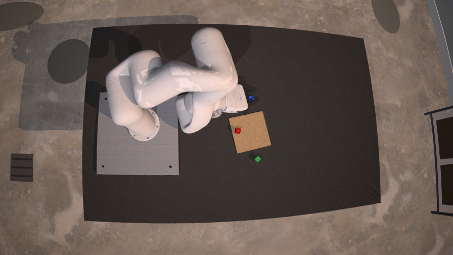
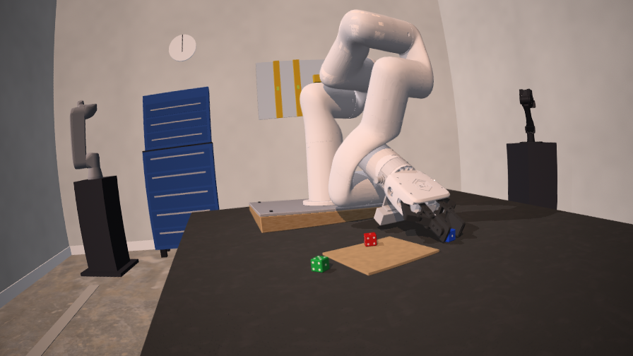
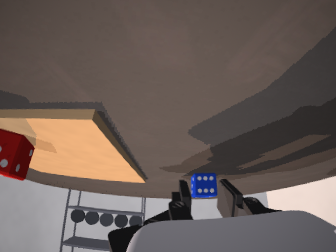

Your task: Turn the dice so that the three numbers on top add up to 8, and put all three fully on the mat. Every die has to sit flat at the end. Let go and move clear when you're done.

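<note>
My gripper is now 2 cm above the blue die. Round my hand: tan mat 13 cm to the right, 2 cm below, 2 cm ahead; green die 23 cm to the right, 6 cm ahead, 2 cm below; red die 14 cm to the right, 3 cm behind, 1 cm below.
</note>
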